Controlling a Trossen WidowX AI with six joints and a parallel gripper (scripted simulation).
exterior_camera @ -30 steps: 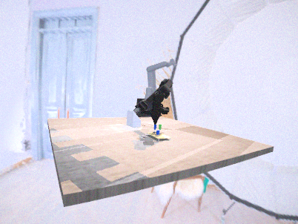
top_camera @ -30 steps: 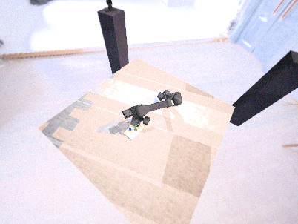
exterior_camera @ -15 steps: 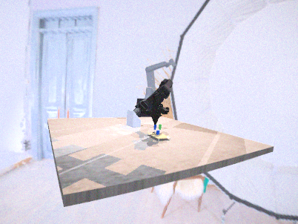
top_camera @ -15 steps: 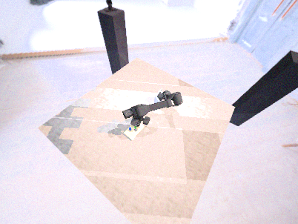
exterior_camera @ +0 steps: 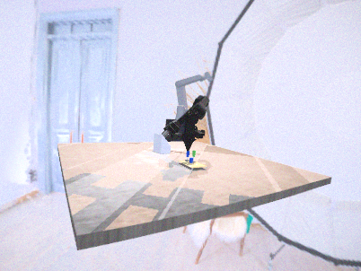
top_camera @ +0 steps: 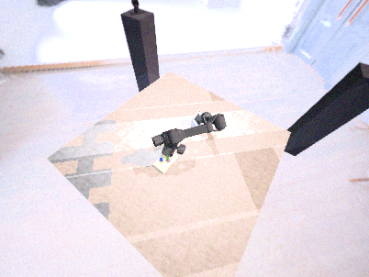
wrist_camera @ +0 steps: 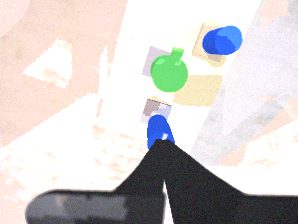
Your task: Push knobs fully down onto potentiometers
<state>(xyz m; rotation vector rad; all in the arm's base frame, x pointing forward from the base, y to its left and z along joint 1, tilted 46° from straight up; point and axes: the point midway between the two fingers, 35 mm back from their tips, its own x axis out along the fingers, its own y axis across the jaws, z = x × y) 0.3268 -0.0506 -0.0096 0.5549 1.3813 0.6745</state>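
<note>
Now: the blue knob 10 mm below my gripper tip. Also, from my gripper tip: green knob 50 mm ahead, 10 mm to the left.
</note>
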